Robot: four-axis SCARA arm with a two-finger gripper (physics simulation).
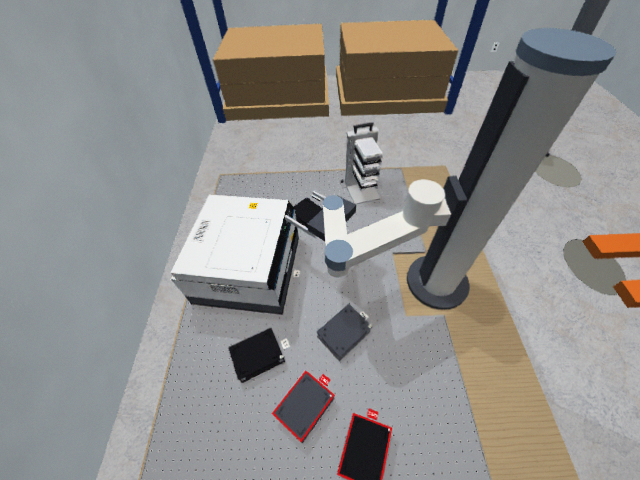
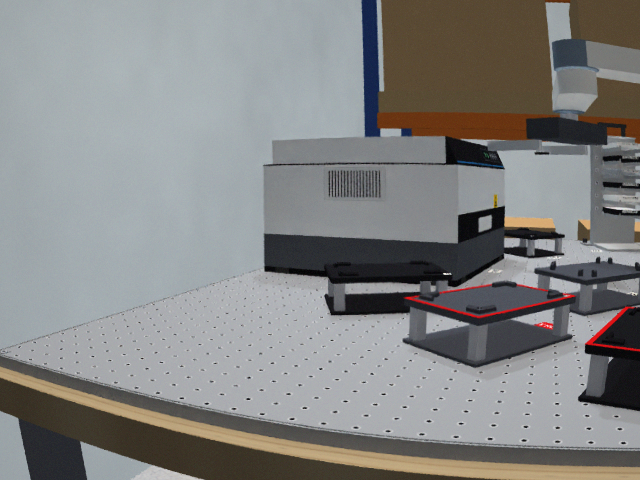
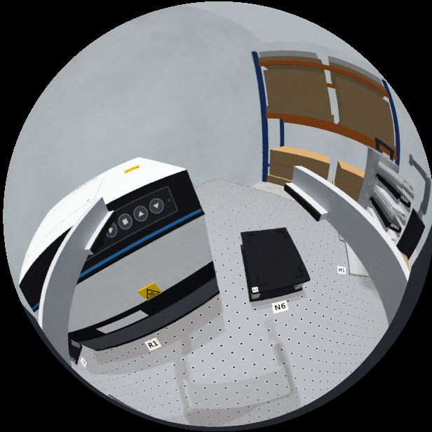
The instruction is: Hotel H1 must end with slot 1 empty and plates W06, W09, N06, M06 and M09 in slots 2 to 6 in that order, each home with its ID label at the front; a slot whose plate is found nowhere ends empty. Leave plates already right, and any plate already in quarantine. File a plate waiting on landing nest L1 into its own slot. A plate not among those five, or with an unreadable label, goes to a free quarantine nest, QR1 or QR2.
In view: the gripper (image 2: 514, 148) and a white instrument (image 3: 167, 260).
The gripper is seen too in image 1 (image 1: 299, 204) and in image 3 (image 3: 193, 187).
